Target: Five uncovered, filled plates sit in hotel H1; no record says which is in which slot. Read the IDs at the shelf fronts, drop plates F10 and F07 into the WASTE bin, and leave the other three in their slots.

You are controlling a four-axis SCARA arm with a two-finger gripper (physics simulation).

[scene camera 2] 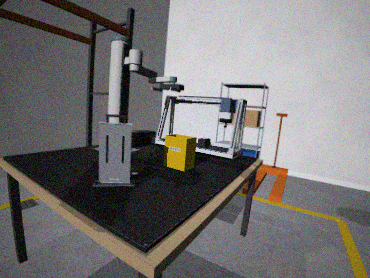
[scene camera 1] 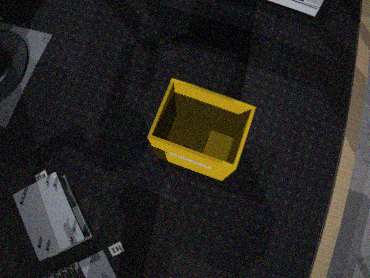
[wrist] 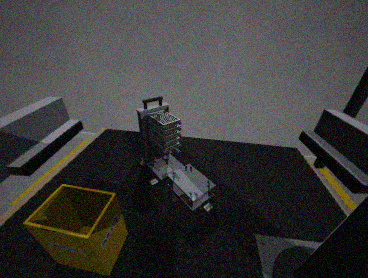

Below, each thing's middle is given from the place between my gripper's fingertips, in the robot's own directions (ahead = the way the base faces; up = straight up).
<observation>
I see the hotel H1 (scene camera 2: 114, 168) 570 mm to the right of my hand, 370 mm below it and 210 mm ahead of it.
</observation>
